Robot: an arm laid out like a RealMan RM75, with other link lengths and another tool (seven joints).
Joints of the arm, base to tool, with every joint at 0 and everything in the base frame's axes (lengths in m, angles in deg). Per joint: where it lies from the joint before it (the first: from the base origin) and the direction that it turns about. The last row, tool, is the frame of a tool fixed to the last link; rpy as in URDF.
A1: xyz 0 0 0.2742 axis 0 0 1
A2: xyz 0 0 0 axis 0 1 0
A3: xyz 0 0 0.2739 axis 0 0 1
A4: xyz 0 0 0 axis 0 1 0
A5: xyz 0 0 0.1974 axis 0 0 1
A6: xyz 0 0 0 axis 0 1 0
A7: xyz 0 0 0.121 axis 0 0 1
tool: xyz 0.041 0.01 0.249 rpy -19.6 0 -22.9
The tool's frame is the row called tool.
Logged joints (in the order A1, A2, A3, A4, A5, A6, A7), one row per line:
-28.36 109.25 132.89 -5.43 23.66 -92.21 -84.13
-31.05 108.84 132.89 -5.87 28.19 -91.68 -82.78
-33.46 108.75 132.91 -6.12 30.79 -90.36 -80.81
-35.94 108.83 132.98 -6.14 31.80 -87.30 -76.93
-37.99 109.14 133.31 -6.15 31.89 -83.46 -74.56
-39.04 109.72 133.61 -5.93 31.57 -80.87 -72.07
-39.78 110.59 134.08 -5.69 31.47 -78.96 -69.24
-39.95 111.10 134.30 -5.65 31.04 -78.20 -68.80
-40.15 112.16 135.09 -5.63 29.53 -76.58 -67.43
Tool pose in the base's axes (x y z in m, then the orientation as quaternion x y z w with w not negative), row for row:
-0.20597 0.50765 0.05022 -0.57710 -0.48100 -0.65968 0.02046
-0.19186 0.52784 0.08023 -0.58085 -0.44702 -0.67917 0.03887
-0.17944 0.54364 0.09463 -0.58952 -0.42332 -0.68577 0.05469
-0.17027 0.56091 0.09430 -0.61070 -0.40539 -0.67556 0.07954
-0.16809 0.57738 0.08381 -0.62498 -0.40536 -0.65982 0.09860
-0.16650 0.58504 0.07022 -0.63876 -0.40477 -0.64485 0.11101
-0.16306 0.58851 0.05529 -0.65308 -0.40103 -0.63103 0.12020
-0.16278 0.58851 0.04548 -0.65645 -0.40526 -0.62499 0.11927
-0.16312 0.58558 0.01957 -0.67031 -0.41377 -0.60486 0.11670
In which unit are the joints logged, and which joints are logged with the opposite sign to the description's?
The joints are logged in degrees. Opposite sign: A2, A5, A6.
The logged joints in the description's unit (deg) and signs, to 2 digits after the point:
-28.36 -109.25 132.89 -5.43 -23.66 92.21 -84.13
-31.05 -108.84 132.89 -5.87 -28.19 91.68 -82.78
-33.46 -108.75 132.91 -6.12 -30.79 90.36 -80.81
-35.94 -108.83 132.98 -6.14 -31.80 87.30 -76.93
-37.99 -109.14 133.31 -6.15 -31.89 83.46 -74.56
-39.04 -109.72 133.61 -5.93 -31.57 80.87 -72.07
-39.78 -110.59 134.08 -5.69 -31.47 78.96 -69.24
-39.95 -111.10 134.30 -5.65 -31.04 78.20 -68.80
-40.15 -112.16 135.09 -5.63 -29.53 76.58 -67.43

